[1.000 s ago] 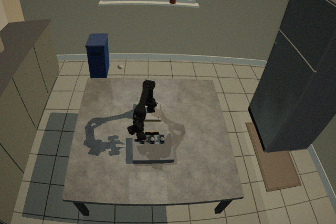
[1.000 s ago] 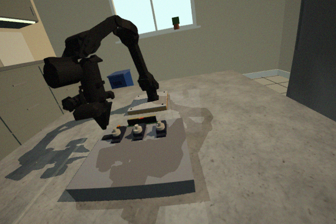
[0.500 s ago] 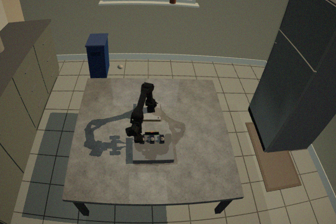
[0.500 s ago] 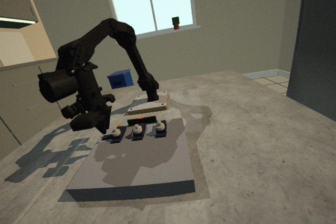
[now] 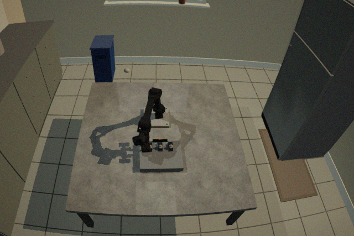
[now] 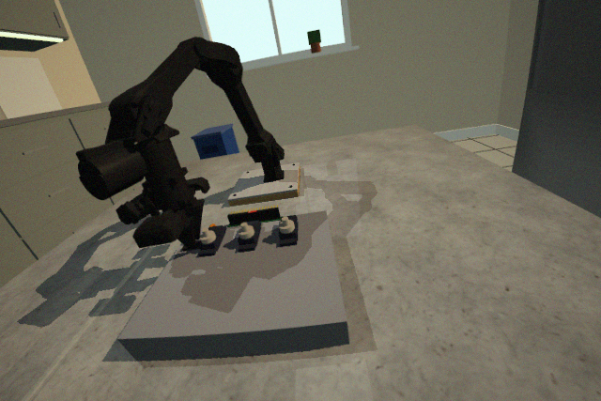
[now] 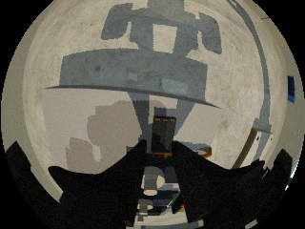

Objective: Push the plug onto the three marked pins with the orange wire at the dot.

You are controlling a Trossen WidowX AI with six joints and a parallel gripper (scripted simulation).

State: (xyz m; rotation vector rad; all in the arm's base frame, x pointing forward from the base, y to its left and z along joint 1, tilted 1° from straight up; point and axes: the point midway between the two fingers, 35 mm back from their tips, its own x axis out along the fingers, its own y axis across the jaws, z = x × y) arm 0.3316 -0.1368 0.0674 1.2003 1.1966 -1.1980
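Right now the red band is 110 mm to the left of my gripper tip, 50 mm behind it and 20 mm above it. Also, from my gripper tip: pin strip (110 mm to the left, 50 mm behind, 10 mm above); grey printed holder (110 mm ahead, 100 mm to the left, 30 mm below).
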